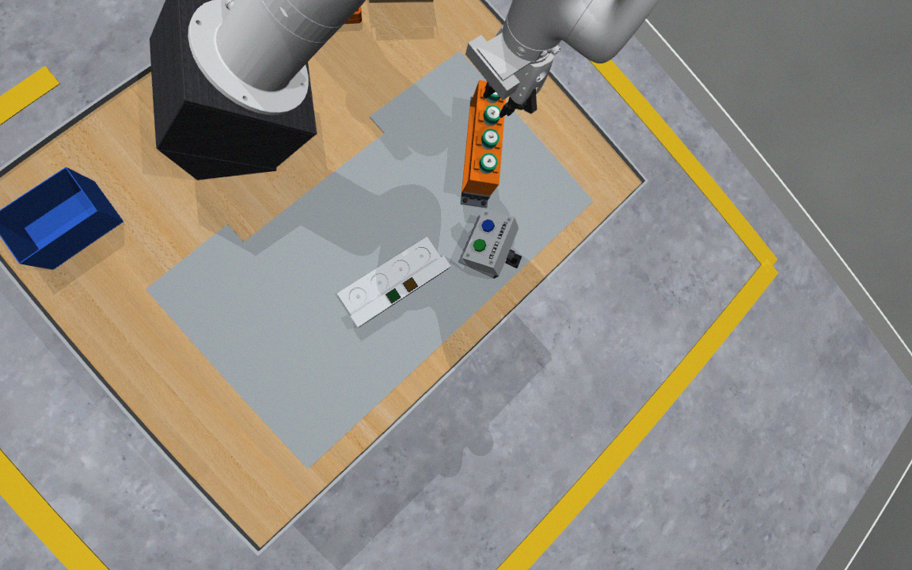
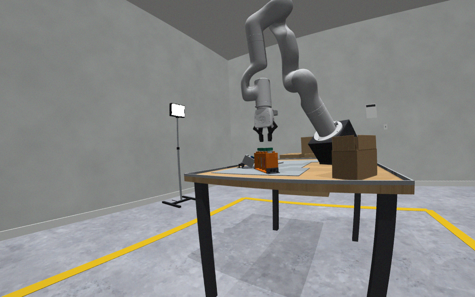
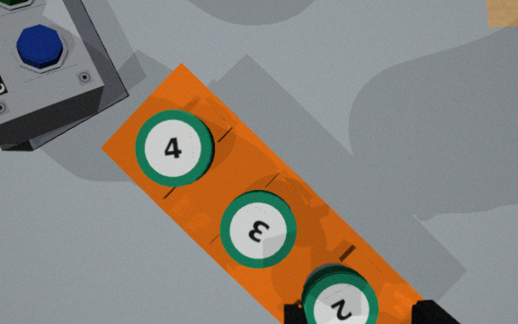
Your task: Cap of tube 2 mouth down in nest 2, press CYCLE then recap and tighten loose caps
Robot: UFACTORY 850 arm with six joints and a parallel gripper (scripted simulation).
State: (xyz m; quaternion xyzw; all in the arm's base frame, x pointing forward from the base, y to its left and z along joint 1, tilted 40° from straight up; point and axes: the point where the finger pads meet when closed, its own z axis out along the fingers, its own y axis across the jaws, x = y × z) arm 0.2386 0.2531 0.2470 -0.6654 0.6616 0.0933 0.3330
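Right now my hand is 6 cm above the green-rimmed cap. Also, from my hand: blue cycle key: 18 cm ahead, 12 cm to the right, 11 cm below; key housing: 21 cm ahead, 13 cm to the right, 12 cm below; green ready key: 21 cm ahead, 16 cm to the right, 11 cm below.
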